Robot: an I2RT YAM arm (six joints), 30 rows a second.
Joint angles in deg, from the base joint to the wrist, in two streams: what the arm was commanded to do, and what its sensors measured. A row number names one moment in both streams.
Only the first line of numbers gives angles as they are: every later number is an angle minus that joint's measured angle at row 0.
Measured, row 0:
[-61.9 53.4 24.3 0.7 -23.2 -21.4]
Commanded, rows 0 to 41:
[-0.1 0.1 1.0 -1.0 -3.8 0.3]
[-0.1 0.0 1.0 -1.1 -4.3 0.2]
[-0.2 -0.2 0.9 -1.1 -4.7 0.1]
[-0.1 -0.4 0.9 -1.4 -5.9 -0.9]
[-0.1 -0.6 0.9 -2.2 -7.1 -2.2]
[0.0 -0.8 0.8 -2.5 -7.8 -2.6]
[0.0 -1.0 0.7 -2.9 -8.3 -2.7]
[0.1 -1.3 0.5 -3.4 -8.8 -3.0]
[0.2 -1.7 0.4 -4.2 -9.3 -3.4]
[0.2 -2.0 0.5 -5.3 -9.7 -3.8]
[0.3 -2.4 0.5 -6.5 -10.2 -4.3]
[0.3 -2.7 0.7 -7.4 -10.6 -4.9]
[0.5 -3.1 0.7 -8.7 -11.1 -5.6]
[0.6 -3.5 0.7 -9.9 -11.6 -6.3]
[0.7 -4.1 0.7 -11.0 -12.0 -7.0]
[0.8 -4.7 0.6 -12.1 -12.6 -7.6]
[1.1 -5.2 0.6 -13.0 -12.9 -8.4]
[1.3 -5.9 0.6 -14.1 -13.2 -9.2]
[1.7 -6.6 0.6 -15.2 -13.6 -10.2]
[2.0 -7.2 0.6 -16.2 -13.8 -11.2]
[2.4 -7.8 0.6 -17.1 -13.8 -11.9]
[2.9 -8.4 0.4 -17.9 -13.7 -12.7]
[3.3 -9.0 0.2 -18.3 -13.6 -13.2]
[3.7 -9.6 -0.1 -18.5 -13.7 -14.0]
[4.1 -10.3 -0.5 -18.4 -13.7 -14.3]
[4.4 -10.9 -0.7 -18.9 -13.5 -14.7]
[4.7 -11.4 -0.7 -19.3 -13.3 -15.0]
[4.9 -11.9 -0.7 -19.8 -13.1 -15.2]
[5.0 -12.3 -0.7 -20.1 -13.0 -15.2]
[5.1 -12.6 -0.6 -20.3 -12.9 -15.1]
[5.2 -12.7 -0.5 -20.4 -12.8 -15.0]
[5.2 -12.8 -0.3 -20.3 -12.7 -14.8]
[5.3 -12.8 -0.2 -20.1 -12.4 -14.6]
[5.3 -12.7 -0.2 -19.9 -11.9 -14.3]
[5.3 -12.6 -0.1 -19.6 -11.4 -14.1]
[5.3 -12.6 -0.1 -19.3 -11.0 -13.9]
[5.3 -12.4 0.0 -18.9 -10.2 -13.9]
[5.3 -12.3 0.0 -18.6 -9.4 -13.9]
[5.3 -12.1 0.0 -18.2 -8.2 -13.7]
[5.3 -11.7 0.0 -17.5 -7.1 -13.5]
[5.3 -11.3 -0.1 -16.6 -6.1 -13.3]
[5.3 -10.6 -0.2 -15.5 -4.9 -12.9]
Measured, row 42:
[5.0 -11.6 0.0 -17.7 -8.0 -13.0]
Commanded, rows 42 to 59:
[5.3 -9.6 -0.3 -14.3 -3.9 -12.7]
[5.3 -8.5 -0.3 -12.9 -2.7 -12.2]
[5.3 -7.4 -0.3 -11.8 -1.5 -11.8]
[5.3 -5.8 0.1 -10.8 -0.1 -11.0]
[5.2 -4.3 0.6 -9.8 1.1 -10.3]
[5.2 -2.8 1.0 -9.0 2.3 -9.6]
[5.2 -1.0 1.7 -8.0 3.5 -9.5]
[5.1 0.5 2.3 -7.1 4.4 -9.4]
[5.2 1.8 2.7 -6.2 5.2 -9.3]
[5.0 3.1 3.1 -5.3 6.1 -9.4]
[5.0 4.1 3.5 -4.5 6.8 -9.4]
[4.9 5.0 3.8 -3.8 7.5 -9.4]
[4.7 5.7 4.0 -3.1 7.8 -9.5]
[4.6 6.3 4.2 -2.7 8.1 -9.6]
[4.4 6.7 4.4 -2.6 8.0 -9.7]
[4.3 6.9 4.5 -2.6 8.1 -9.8]
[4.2 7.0 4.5 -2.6 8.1 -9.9]
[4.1 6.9 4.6 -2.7 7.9 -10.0]
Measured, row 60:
[4.5 6.8 2.9 -4.5 7.0 -10.1]
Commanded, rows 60 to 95:
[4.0 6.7 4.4 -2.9 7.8 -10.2]
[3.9 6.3 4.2 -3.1 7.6 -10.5]
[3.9 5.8 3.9 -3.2 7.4 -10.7]
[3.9 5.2 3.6 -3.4 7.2 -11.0]
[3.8 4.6 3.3 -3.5 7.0 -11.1]
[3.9 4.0 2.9 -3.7 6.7 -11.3]
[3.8 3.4 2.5 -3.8 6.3 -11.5]
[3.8 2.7 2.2 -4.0 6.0 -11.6]
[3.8 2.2 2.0 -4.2 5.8 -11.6]
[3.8 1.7 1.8 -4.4 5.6 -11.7]
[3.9 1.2 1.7 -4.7 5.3 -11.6]
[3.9 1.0 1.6 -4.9 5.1 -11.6]
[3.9 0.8 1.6 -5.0 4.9 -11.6]
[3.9 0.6 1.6 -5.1 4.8 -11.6]
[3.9 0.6 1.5 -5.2 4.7 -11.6]
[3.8 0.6 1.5 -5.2 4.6 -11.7]
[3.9 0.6 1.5 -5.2 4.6 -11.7]
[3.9 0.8 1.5 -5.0 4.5 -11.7]
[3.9 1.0 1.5 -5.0 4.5 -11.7]
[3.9 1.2 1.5 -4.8 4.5 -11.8]
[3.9 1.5 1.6 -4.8 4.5 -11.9]
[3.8 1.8 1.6 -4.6 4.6 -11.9]
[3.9 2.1 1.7 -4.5 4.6 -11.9]
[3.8 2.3 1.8 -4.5 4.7 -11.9]
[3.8 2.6 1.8 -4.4 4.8 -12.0]
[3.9 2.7 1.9 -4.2 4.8 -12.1]
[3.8 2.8 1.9 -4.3 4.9 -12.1]
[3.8 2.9 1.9 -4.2 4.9 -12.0]
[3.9 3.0 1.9 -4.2 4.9 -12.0]
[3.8 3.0 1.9 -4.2 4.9 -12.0]
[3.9 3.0 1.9 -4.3 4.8 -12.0]
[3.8 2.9 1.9 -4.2 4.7 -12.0]
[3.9 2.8 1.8 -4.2 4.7 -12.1]
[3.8 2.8 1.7 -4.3 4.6 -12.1]
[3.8 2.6 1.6 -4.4 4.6 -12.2]
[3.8 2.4 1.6 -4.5 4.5 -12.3]
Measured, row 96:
[4.0 2.8 2.1 -4.1 6.1 -11.6]
